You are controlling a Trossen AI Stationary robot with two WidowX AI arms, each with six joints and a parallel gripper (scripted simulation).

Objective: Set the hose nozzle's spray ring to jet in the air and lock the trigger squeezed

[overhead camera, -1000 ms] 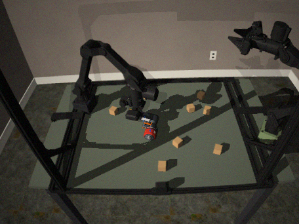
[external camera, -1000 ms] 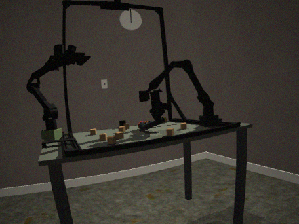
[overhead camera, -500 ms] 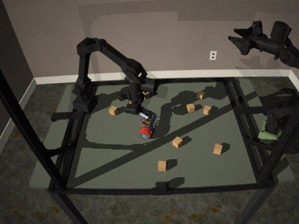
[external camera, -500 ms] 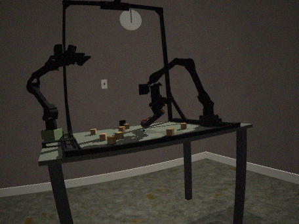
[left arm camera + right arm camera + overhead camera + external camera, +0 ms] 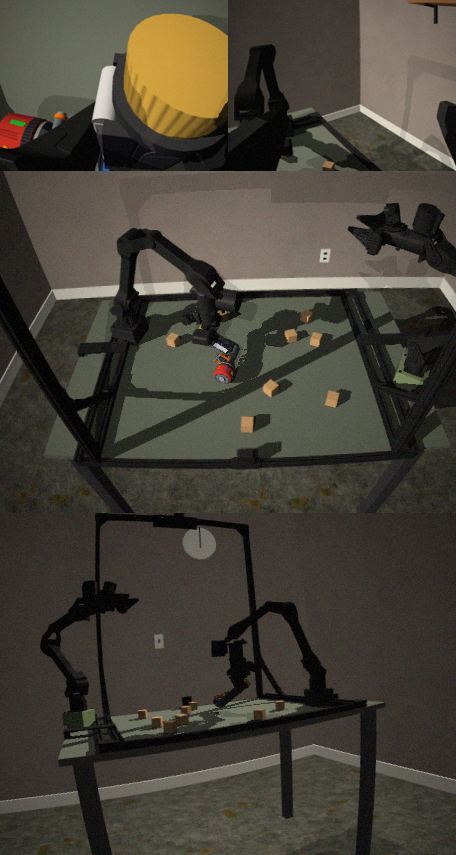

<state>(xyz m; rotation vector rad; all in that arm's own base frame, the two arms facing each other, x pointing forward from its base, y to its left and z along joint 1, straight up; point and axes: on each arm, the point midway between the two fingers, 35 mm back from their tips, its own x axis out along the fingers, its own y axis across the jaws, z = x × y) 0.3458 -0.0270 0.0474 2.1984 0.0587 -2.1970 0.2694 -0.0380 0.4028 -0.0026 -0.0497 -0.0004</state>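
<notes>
My right hand is 250 mm past the red spray ring, 350 mm to the right of it and 430 mm above it.
</notes>
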